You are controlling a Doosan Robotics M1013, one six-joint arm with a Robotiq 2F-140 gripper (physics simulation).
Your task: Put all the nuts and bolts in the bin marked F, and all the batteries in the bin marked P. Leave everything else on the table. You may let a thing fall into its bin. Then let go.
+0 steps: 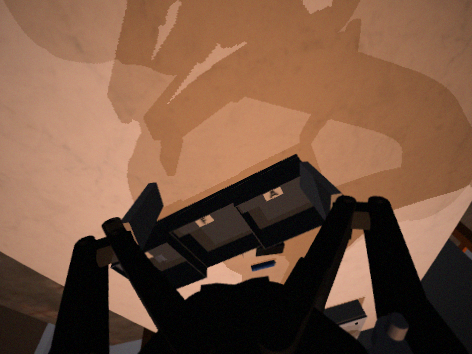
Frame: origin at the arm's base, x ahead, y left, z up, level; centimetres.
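Seen in the pictures: gripper, fingertip midpoint: (229,184).
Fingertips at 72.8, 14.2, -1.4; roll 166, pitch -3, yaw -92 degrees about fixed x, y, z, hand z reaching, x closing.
Note:
A point is followed by its place in that frame, as x, y, z.
My gripper (229,184) {72.8, 14.2, -1.4} is open and empty, with its fingertips apart on either side of the row of three joined black bins. The bin marked F (220,232) {63.1, 16.8, -3.5} is the middle one. The left bin (175,258) {59.3, 24.3, -3.3} has a washed-out label, partly behind the left finger; its letter is hard to read. A blue cylinder (263,265) {51.0, 11.4, -4.0}, which looks like a battery, lies on the table below the bins, just above the dark gripper body. No nut or bolt shows clearly; the gripper body and fingers hide part of the table.
The bin marked A (282,211) {64.9, 8.2, -3.5} is at the right end of the row, beside the right fingertip. A dark block (270,249) {56.6, 10.1, -3.4} lies between the bins and the blue cylinder. A dark and white box-like object (346,313) {18.7, -9.9, -2.2} shows at the lower right. Arm shadows cross the pale table (55,150) {78.5, 30.2, -4.7}.

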